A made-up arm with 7 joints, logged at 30 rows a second.
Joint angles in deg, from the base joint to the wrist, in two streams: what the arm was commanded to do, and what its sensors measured. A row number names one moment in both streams.
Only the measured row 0 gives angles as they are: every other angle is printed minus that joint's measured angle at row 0.
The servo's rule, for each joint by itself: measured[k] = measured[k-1] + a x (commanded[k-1-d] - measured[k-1]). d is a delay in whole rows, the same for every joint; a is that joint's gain. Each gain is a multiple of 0.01, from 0.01 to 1. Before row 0 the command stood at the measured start. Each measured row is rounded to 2 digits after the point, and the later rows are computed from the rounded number. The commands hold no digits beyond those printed.
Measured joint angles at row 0:
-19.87, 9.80, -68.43, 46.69, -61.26, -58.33, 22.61
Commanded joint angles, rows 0 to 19:
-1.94, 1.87, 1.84, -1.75, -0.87, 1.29, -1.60
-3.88, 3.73, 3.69, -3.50, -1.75, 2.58, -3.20
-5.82, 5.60, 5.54, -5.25, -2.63, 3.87, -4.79
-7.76, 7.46, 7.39, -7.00, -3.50, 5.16, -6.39
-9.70, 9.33, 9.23, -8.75, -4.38, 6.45, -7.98
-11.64, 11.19, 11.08, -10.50, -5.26, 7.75, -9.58
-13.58, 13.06, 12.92, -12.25, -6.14, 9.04, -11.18
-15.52, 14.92, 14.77, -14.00, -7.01, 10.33, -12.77
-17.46, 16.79, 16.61, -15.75, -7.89, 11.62, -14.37
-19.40, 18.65, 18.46, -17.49, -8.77, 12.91, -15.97
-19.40, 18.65, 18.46, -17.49, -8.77, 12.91, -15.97
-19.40, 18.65, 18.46, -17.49, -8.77, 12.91, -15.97
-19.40, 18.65, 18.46, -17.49, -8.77, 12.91, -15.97
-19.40, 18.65, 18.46, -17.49, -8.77, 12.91, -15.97
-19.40, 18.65, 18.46, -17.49, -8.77, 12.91, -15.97
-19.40, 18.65, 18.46, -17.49, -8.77, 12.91, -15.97
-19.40, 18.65, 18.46, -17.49, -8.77, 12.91, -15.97
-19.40, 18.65, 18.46, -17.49, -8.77, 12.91, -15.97
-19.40, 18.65, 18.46, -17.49, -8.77, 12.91, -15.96
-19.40, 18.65, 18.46, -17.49, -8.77, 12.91, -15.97
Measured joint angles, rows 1 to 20:
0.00, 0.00, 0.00, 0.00, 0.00, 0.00, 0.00
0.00, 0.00, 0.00, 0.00, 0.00, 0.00, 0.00
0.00, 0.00, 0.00, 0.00, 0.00, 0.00, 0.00
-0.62, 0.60, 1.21, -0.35, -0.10, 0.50, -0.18
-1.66, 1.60, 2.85, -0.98, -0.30, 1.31, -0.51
-2.99, 2.88, 4.63, -1.83, -0.58, 2.31, -0.98
-4.52, 4.35, 6.45, -2.86, -0.93, 3.42, -1.58
-6.18, 5.94, 8.28, -4.04, -1.34, 4.60, -2.28
-7.93, 7.62, 10.13, -5.33, -1.81, 5.83, -3.08
-9.74, 9.36, 11.97, -6.71, -2.33, 7.08, -3.97
-11.59, 11.14, 13.82, -8.17, -2.89, 8.35, -4.94
-13.47, 12.95, 15.66, -9.69, -3.49, 9.63, -5.98
-15.37, 14.77, 17.51, -11.25, -4.12, 10.91, -7.08
-16.66, 16.01, 18.14, -12.50, -4.68, 11.69, -8.06
-17.54, 16.85, 18.35, -13.50, -5.17, 12.17, -8.93
-18.14, 17.43, 18.42, -14.30, -5.60, 12.46, -9.70
-18.54, 17.82, 18.45, -14.94, -5.98, 12.64, -10.39
-18.82, 18.09, 18.46, -15.45, -6.31, 12.75, -11.00
-19.01, 18.27, 18.46, -15.86, -6.61, 12.81, -11.55
-19.13, 18.39, 18.46, -16.19, -6.87, 12.85, -12.04
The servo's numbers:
d 3
a 0.32 0.32 0.66 0.20 0.12 0.39 0.11

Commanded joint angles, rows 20 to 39:
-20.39, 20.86, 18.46, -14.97, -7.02, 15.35, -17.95
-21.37, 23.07, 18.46, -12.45, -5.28, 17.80, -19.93
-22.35, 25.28, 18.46, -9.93, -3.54, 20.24, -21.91
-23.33, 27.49, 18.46, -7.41, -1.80, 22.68, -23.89
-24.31, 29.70, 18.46, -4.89, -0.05, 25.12, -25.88
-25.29, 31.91, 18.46, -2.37, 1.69, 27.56, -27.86
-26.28, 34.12, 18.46, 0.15, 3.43, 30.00, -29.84
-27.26, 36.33, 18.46, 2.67, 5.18, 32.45, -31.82
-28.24, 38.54, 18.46, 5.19, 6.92, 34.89, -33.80
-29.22, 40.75, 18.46, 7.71, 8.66, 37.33, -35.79
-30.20, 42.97, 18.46, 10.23, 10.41, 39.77, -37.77
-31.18, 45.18, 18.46, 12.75, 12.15, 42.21, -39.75
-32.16, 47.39, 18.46, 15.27, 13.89, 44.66, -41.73
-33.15, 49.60, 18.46, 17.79, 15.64, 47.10, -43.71
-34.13, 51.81, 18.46, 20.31, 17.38, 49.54, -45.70
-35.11, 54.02, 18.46, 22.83, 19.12, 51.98, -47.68
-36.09, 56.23, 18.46, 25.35, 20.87, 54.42, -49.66
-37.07, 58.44, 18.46, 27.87, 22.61, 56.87, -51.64
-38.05, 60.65, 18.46, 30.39, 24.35, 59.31, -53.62
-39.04, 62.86, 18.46, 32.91, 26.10, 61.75, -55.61
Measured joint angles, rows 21 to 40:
-19.22, 18.47, 18.46, -16.45, -7.10, 12.87, -12.47
-19.28, 18.53, 18.46, -16.66, -7.30, 12.89, -12.85
-19.32, 18.57, 18.46, -16.83, -7.48, 12.90, -13.19
-19.66, 19.30, 18.46, -16.46, -7.42, 13.86, -13.71
-20.21, 20.51, 18.46, -15.66, -7.16, 15.40, -14.39
-20.89, 22.04, 18.46, -14.51, -6.73, 17.29, -15.22
-21.67, 23.78, 18.46, -13.09, -6.14, 19.39, -16.17
-22.51, 25.67, 18.46, -11.45, -5.41, 21.62, -17.24
-23.40, 27.67, 18.46, -9.63, -4.56, 23.94, -18.41
-24.32, 29.73, 18.46, -7.67, -3.60, 26.30, -19.67
-25.26, 31.84, 18.46, -5.60, -2.55, 28.70, -21.01
-26.21, 33.98, 18.46, -3.44, -1.41, 31.11, -22.42
-27.17, 36.15, 18.46, -1.21, -0.20, 33.54, -23.89
-28.14, 38.33, 18.46, 1.08, 1.07, 35.97, -25.42
-29.11, 40.52, 18.46, 3.41, 2.40, 38.40, -27.00
-30.09, 42.72, 18.46, 5.78, 3.78, 40.84, -28.62
-31.07, 44.92, 18.46, 8.18, 5.20, 43.28, -30.28
-32.05, 47.12, 18.46, 10.61, 6.66, 45.72, -31.98
-33.03, 49.33, 18.46, 13.05, 8.16, 48.16, -33.71
-34.01, 51.54, 18.46, 15.51, 9.69, 50.60, -35.46

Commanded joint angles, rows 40 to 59:
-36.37, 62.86, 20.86, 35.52, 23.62, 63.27, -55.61
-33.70, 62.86, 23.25, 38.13, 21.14, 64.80, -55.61
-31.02, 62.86, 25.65, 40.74, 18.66, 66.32, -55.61
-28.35, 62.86, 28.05, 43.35, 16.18, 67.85, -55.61
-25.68, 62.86, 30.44, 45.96, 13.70, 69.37, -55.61
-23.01, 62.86, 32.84, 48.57, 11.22, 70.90, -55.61
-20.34, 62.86, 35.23, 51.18, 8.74, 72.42, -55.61
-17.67, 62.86, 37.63, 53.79, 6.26, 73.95, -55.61
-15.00, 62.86, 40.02, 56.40, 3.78, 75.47, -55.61
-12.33, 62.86, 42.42, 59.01, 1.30, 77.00, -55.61
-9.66, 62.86, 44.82, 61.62, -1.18, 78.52, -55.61
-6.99, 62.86, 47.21, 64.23, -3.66, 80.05, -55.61
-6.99, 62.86, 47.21, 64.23, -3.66, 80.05, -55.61
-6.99, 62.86, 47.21, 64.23, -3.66, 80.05, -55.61
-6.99, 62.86, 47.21, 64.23, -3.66, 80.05, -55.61
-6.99, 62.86, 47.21, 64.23, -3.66, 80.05, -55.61
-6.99, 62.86, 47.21, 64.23, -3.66, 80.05, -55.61
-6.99, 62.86, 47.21, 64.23, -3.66, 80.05, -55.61
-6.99, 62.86, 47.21, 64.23, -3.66, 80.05, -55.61
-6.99, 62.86, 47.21, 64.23, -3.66, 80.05, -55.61
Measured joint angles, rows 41 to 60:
-34.99, 53.75, 18.46, 17.98, 11.24, 53.05, -37.24
-35.97, 55.96, 18.46, 20.46, 12.81, 55.49, -39.04
-36.95, 58.17, 18.46, 22.95, 14.40, 57.93, -40.86
-36.76, 59.67, 20.04, 25.46, 15.51, 60.01, -42.48
-35.78, 60.69, 22.16, 27.99, 16.19, 61.88, -43.92
-34.26, 61.38, 24.46, 30.54, 16.49, 63.61, -45.21
-32.37, 61.85, 26.83, 33.10, 16.45, 65.26, -46.35
-30.23, 62.17, 29.21, 35.67, 16.12, 66.86, -47.37
-27.92, 62.39, 31.61, 38.25, 15.53, 68.44, -48.28
-25.49, 62.54, 34.00, 40.84, 14.72, 69.99, -49.09
-22.99, 62.64, 36.40, 43.43, 13.70, 71.53, -49.81
-20.43, 62.71, 38.79, 46.02, 12.51, 73.07, -50.45
-17.84, 62.76, 41.19, 48.62, 11.16, 74.60, -51.02
-15.22, 62.79, 43.59, 51.22, 9.68, 76.13, -51.52
-12.59, 62.81, 45.98, 53.82, 8.08, 77.66, -51.97
-10.80, 62.83, 46.79, 55.90, 6.67, 78.59, -52.37
-9.58, 62.84, 47.07, 57.57, 5.43, 79.16, -52.73
-8.75, 62.85, 47.16, 58.90, 4.34, 79.51, -53.05
-8.19, 62.85, 47.19, 59.97, 3.38, 79.72, -53.33
-7.81, 62.85, 47.20, 60.82, 2.54, 79.85, -53.58

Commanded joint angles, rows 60 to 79:
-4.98, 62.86, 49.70, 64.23, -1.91, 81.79, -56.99
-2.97, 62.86, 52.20, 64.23, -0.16, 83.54, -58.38
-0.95, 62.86, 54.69, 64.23, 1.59, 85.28, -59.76
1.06, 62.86, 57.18, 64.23, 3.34, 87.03, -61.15
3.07, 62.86, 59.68, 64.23, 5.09, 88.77, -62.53
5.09, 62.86, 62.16, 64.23, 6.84, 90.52, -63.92
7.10, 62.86, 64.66, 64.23, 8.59, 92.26, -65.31
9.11, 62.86, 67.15, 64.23, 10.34, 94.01, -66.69
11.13, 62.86, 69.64, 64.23, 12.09, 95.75, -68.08
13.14, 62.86, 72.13, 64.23, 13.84, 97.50, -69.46
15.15, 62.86, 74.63, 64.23, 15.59, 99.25, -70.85
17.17, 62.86, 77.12, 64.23, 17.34, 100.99, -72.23
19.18, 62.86, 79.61, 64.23, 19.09, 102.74, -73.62
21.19, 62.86, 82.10, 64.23, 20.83, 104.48, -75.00
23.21, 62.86, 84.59, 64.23, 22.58, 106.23, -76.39
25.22, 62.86, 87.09, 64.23, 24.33, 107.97, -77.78
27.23, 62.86, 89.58, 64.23, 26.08, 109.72, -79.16
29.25, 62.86, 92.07, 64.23, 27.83, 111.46, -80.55
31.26, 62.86, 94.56, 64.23, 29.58, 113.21, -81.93
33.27, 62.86, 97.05, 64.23, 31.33, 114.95, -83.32
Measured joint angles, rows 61 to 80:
-7.55, 62.85, 47.21, 61.50, 1.80, 79.93, -53.80
-7.37, 62.85, 47.21, 62.05, 1.14, 79.98, -54.00
-7.25, 62.85, 47.21, 62.49, 0.56, 80.01, -54.18
-6.52, 62.85, 48.85, 62.84, 0.26, 80.70, -54.49
-5.38, 62.85, 51.06, 63.12, 0.21, 81.81, -54.92
-3.96, 62.85, 53.46, 63.34, 0.38, 83.16, -55.45
-2.35, 62.85, 55.92, 63.52, 0.74, 84.67, -56.08
-0.62, 62.85, 58.40, 63.66, 1.26, 86.27, -56.79
1.21, 62.85, 60.88, 63.77, 1.93, 87.93, -57.57
3.09, 62.85, 63.37, 63.86, 2.73, 89.62, -58.42
5.02, 62.85, 65.86, 63.93, 3.64, 91.33, -59.33
6.98, 62.85, 68.35, 63.99, 4.65, 93.05, -60.29
8.95, 62.85, 70.84, 64.04, 5.75, 94.79, -61.30
10.93, 62.85, 73.34, 64.08, 6.93, 96.53, -62.35
12.93, 62.85, 75.83, 64.11, 8.18, 98.27, -63.44
14.93, 62.85, 78.32, 64.13, 9.49, 100.01, -64.56
16.93, 62.85, 80.81, 64.15, 10.85, 101.75, -65.71
18.94, 62.85, 83.30, 64.17, 12.26, 103.50, -66.88
20.95, 62.85, 85.80, 64.18, 13.71, 105.24, -68.08
22.96, 62.85, 88.29, 64.19, 15.19, 106.99, -69.30

